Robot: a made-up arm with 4 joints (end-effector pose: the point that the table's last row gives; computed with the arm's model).
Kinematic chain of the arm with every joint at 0, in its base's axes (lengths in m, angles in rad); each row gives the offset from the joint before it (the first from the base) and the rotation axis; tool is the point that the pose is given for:
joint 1: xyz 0 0 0.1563 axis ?
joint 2: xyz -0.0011 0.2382 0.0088 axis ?
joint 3: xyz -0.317 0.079 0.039 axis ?
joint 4: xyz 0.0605 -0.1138 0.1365 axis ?
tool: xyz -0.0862 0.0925 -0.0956
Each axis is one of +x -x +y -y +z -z.
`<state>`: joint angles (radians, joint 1 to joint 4).
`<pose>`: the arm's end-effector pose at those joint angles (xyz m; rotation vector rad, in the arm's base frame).
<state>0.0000 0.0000 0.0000 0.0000</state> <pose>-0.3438 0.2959 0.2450 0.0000 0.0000 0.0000</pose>
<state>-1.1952 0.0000 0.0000 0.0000</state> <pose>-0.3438 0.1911 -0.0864 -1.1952 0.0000 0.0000</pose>
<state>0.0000 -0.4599 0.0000 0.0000</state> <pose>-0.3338 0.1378 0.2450 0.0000 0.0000 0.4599</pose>
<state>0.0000 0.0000 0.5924 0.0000</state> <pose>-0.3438 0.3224 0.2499 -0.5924 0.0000 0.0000</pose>
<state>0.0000 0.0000 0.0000 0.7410</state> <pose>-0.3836 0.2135 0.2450 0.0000 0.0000 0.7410</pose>
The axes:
joint 1: +x
joint 2: -z
joint 3: -x
joint 4: +z

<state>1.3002 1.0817 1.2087 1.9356</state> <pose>-0.1153 -0.1229 0.7415 0.9788 0.5644 1.4144</pose>
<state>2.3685 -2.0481 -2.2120 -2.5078</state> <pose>-0.0543 0.0163 0.2615 0.4124 0.7806 1.3151</pose>
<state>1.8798 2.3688 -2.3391 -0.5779</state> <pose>0.2275 -0.1482 0.5313 -0.9184 0.2728 2.0084</pose>
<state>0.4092 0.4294 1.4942 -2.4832</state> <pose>-0.0753 0.2867 0.4820 -0.9384 -1.2079 -2.3850</pose>
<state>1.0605 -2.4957 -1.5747 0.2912</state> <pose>0.2678 -0.0041 0.1443 -1.0296 -0.5892 -2.7911</pose>
